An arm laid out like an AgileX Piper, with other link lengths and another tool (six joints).
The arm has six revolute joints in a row. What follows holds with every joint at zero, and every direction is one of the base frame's.
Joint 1 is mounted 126.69 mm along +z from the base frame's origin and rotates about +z.
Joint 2 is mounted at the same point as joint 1 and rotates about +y.
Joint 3 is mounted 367.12 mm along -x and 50.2 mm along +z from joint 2 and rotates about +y.
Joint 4 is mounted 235.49 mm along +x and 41.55 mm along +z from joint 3 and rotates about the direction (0.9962, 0, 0.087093).
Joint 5 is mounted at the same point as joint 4 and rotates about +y.
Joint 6 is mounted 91.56 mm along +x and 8 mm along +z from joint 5 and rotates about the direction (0.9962, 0, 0.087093).
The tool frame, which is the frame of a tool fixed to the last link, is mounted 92.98 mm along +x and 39 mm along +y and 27.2 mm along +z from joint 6; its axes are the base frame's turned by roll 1.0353, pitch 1.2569 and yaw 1.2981 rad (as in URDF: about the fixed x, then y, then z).
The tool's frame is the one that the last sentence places.
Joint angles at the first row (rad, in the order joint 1, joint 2, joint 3, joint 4, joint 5, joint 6):
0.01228, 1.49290, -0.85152, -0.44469, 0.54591, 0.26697
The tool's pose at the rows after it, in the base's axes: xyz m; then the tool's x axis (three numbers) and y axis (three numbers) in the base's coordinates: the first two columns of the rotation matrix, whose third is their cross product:
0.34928 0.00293 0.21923 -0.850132 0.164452 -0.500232 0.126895 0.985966 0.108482
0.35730 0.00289 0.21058 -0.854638 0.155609 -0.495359 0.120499 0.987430 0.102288
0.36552 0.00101 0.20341 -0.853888 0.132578 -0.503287 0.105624 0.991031 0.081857
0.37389 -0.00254 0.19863 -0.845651 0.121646 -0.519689 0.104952 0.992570 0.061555
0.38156 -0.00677 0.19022 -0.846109 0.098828 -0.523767 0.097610 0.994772 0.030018
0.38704 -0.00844 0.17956 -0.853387 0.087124 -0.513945 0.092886 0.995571 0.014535
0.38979 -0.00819 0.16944 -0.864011 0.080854 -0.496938 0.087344 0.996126 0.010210
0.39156 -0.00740 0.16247 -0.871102 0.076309 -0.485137 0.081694 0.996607 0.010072
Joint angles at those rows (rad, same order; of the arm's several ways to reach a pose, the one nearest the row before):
0.01230, 1.53305, -0.86006, -0.44755, 0.53681, 0.26965
0.01227, 1.56775, -0.86364, -0.47009, 0.51371, 0.28587
0.01228, 1.59775, -0.86363, -0.52859, 0.48303, 0.32309
0.01229, 1.62236, -0.86365, -0.61218, 0.45670, 0.39732
0.01226, 1.65491, -0.86430, -0.70624, 0.44012, 0.46921
0.01229, 1.68901, -0.86480, -0.75834, 0.42873, 0.51127
0.01227, 1.71729, -0.86478, -0.77225, 0.42093, 0.52035
0.01227, 1.73657, -0.86479, -0.77657, 0.41333, 0.52154

